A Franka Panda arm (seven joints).
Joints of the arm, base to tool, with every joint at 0 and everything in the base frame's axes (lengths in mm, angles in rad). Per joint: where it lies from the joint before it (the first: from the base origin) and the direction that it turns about. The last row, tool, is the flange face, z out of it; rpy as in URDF.
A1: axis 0 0 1 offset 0.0 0.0 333.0
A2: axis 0 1 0 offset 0.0 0.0 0.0
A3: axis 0 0 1 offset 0.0 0.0 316.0
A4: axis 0 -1 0 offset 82.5 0.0 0.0
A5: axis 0 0 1 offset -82.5 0.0 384.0
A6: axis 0 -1 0 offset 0.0 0.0 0.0
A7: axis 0 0 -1 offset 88.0 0.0 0.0
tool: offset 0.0 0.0 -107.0 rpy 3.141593 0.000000 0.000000
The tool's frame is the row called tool.
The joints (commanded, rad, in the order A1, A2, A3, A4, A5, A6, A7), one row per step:
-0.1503 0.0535 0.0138 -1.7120 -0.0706 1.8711 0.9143
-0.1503 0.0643 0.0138 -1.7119 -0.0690 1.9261 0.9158
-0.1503 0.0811 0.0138 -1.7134 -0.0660 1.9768 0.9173
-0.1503 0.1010 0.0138 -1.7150 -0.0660 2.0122 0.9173
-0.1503 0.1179 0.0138 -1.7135 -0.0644 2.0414 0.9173
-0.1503 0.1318 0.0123 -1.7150 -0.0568 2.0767 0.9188
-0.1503 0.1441 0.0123 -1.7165 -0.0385 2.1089 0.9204
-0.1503 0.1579 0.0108 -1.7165 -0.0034 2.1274 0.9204
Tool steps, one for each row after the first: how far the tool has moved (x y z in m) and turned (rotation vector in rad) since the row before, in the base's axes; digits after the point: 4 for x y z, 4 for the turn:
0.0076 -0.0005 -0.0008 -0.0034 -0.0442 0.0019
0.0081 -0.0006 -0.0056 -0.0003 -0.0326 0.0012
0.0071 -0.0007 -0.0092 -0.0011 -0.0138 0.0022
0.0061 -0.0006 -0.0065 0.0004 -0.0139 0.0014
0.0055 -0.0010 -0.0056 0.0054 -0.0208 -0.0030
0.0049 0.0004 -0.0050 0.0158 -0.0208 -0.0052
0.0041 0.0002 -0.0067 0.0326 -0.0093 -0.0114

